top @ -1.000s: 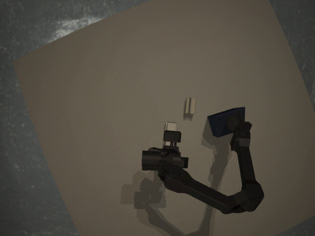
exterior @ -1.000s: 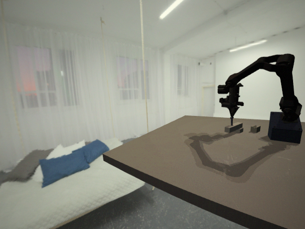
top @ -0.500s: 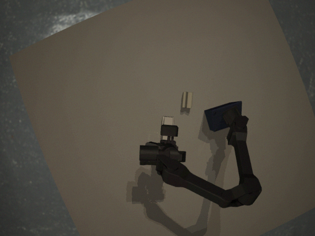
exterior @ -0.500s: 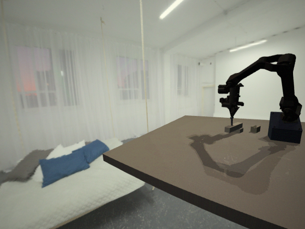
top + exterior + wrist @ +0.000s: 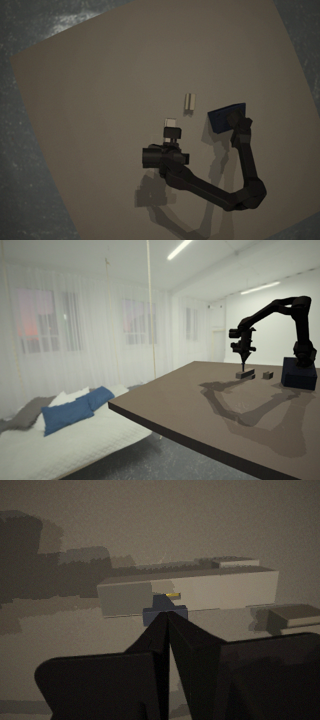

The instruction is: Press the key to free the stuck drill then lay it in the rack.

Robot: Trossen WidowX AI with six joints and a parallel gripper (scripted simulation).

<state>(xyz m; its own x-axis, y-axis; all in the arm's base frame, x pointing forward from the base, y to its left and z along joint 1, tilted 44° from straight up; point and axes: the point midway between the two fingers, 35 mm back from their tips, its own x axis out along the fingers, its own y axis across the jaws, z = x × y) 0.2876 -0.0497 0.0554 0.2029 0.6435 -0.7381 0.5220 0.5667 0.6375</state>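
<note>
Right now the blue key is 3 cm below my gripper tip. Round my gripper tip: drill: 7 cm below, 4 cm to the right, 3 cm behind; then rack: 17 cm behind, 13 cm to the right, 10 cm below; then block: 8 cm below, 3 cm to the right, 2 cm behind.
</note>
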